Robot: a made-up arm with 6 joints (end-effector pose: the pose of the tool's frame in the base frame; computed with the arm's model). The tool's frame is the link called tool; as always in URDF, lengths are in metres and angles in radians.
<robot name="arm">
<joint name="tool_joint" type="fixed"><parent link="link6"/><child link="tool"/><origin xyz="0 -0.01 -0.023" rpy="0.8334 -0.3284 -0.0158"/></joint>
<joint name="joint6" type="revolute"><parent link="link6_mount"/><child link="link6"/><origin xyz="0.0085 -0.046 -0.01" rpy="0 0 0"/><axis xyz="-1 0 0"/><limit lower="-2.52" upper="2.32" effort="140" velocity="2"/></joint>
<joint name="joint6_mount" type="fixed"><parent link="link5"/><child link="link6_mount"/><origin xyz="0.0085 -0.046 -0.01" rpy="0 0 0"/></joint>
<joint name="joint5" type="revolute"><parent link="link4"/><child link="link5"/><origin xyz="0.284 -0.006 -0.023" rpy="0 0 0"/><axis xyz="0 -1 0"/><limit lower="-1.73" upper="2.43" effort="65" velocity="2.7"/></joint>
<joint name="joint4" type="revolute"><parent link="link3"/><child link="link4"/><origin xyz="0.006 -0.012 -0.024" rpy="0 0 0"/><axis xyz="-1 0 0"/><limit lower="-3.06" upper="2.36" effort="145" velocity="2.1"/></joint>
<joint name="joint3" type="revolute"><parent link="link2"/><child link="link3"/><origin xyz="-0.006 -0.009 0.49" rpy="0 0 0"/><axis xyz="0 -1 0"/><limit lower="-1.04" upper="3.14" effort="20" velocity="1.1"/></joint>
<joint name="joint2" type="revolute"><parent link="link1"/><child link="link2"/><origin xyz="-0.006 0.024 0.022" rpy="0 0 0"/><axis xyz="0 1 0"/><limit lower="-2.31" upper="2.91" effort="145" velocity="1.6"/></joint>
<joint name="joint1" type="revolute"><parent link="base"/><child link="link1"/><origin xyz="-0.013 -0.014 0.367" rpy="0 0 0"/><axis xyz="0 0 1"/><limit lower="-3.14" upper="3.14" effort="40" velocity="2.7"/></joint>
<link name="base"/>
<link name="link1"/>
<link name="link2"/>
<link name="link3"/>
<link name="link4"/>
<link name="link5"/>
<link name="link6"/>
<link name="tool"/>
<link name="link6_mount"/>
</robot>
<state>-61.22 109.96 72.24 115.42 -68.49 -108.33</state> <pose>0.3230 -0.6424 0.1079 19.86 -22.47 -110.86</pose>
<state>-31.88 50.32 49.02 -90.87 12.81 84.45</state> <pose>0.5777 -0.3389 0.5541 54.12 -17.15 -47.64</pose>
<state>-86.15 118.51 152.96 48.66 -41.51 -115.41</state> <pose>-0.0497 -0.6854 0.3233 126.36 -6.70 -134.71</pose>
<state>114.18 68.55 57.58 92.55 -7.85 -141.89</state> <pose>-0.2990 0.6887 0.5680 94.33 -1.67 91.77</pose>
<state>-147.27 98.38 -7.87 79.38 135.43 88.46</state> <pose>-0.4380 -0.2601 0.0231 -36.82 -45.92 -57.60</pose>
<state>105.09 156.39 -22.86 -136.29 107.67 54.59</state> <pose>-0.0711 -0.1482 0.0477 -118.03 -26.02 46.72</pose>
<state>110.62 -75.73 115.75 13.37 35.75 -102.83</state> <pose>0.3406 -0.7378 0.4791 -29.63 43.94 -53.99</pose>
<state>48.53 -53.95 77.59 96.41 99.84 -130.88</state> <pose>-0.4434 -0.4901 0.8634 -41.92 2.26 146.07</pose>
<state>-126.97 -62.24 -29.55 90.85 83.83 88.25</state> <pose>0.1296 0.1796 0.8572 -164.16 13.95 -51.67</pose>
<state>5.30 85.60 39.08 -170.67 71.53 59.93</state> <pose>0.6509 0.1747 0.1819 16.10 45.58 -137.57</pose>
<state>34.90 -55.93 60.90 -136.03 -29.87 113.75</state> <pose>-0.4695 -0.2001 0.9660 -97.01 -23.61 -156.46</pose>
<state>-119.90 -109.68 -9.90 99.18 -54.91 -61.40</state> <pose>0.2374 0.5074 0.4703 133.40 -35.63 111.82</pose>
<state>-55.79 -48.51 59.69 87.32 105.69 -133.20</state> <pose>-0.3071 0.4115 0.9751 -14.81 6.64 48.57</pose>
